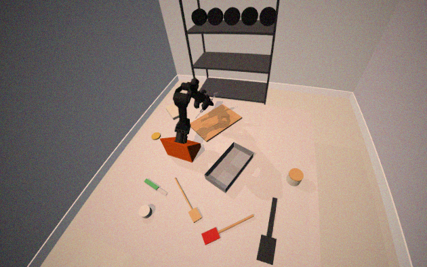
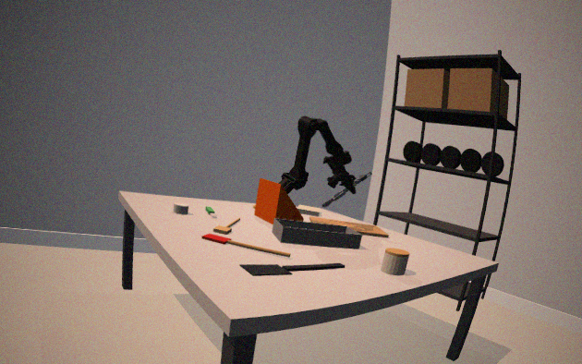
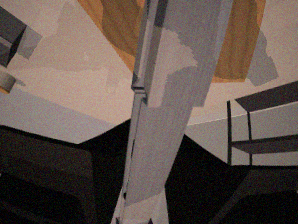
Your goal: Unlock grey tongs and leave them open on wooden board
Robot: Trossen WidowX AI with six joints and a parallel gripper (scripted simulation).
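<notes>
Now: gripper tip 160 mm above the wooden board. From my gripper tip the other things lie so: roasting tin 200 mm ahead, 390 mm to the right, 140 mm below; then red spatula 240 mm ahead, 760 mm to the right, 170 mm below; then cork-topped jar 580 mm ahead, 400 mm to the right, 140 mm below.
</notes>
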